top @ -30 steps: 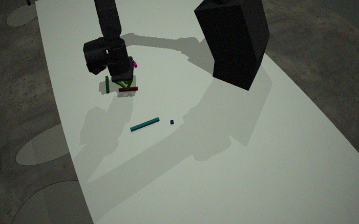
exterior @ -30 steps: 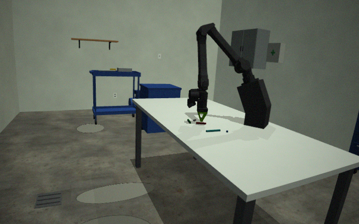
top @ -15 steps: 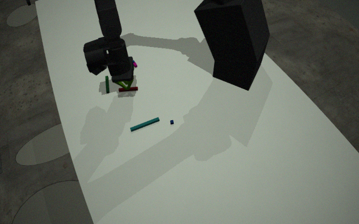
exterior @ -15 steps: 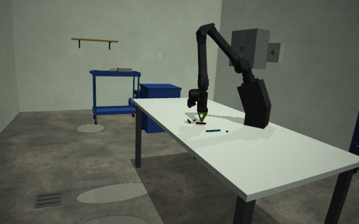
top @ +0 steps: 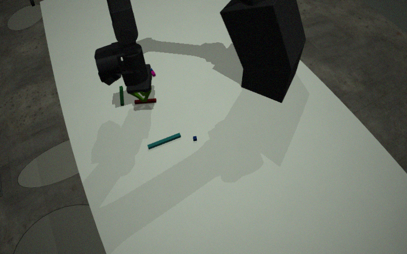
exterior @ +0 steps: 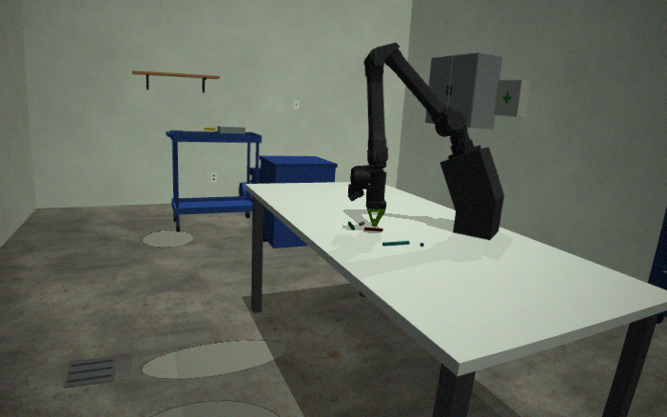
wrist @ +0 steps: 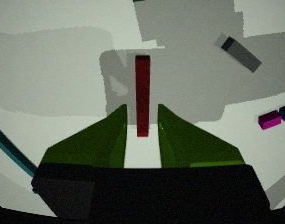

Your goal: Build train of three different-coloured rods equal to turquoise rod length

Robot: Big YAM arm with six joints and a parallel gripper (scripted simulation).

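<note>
Right now my hand is 20 mm above the red rod. From my hand the other things lie so: green rod: 70 mm ahead, 60 mm to the right, 20 mm below; magenta rod: 60 mm behind, 110 mm to the right, 20 mm below; grey rod: 10 mm ahead, 80 mm to the right, 20 mm below.
</note>
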